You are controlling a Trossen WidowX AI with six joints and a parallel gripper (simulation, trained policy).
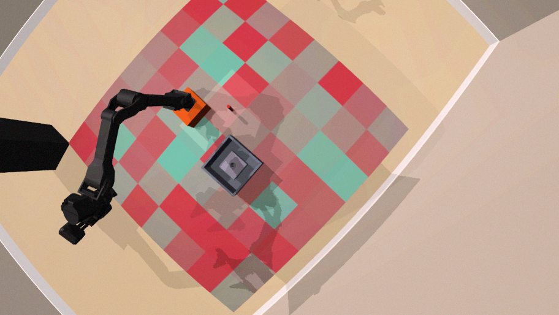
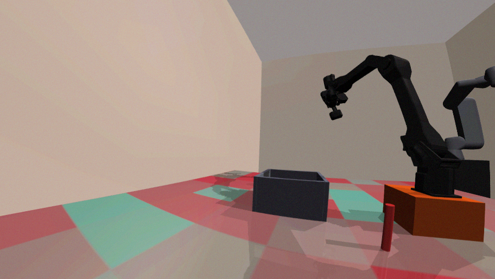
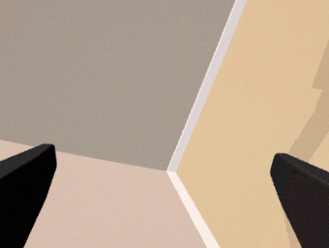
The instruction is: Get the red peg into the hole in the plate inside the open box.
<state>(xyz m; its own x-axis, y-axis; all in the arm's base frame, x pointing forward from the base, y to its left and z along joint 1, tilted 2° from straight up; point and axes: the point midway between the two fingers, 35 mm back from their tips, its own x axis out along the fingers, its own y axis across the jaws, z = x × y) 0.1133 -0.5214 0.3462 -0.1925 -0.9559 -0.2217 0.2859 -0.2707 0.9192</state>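
My gripper tip is now 7 cm short of the red peg, 65 cm to the right of it and 39 cm above it. From my gripper tip the other things lie so: dark box: 24 cm ahead, 45 cm to the left, 40 cm below.
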